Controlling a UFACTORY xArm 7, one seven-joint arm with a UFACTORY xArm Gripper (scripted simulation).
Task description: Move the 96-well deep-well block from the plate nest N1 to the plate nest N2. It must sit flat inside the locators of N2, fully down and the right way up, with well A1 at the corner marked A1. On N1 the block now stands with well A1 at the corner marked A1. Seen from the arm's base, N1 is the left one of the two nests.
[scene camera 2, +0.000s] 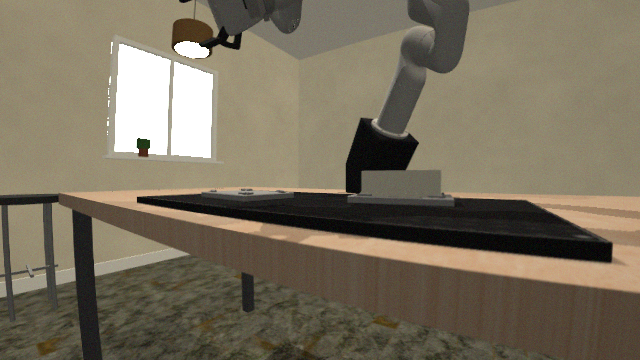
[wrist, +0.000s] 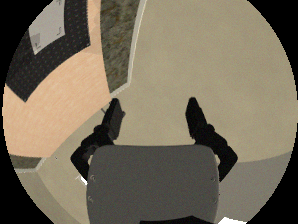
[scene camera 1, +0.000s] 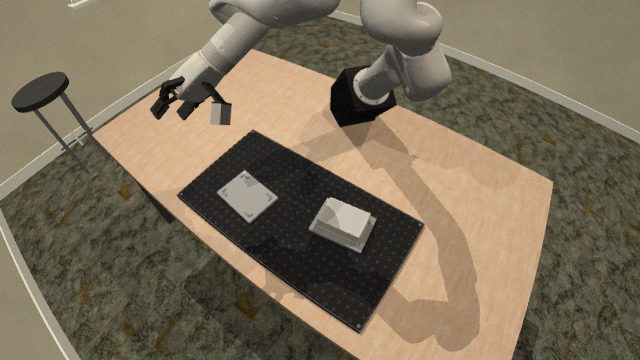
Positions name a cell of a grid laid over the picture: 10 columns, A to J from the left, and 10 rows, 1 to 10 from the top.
Scene:
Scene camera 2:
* my gripper: C1
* deep-well block: G6
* nest N1: H6
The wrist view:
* my gripper: F5
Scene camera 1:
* my gripper: C4
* deep-well block: F7
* nest N2: D6

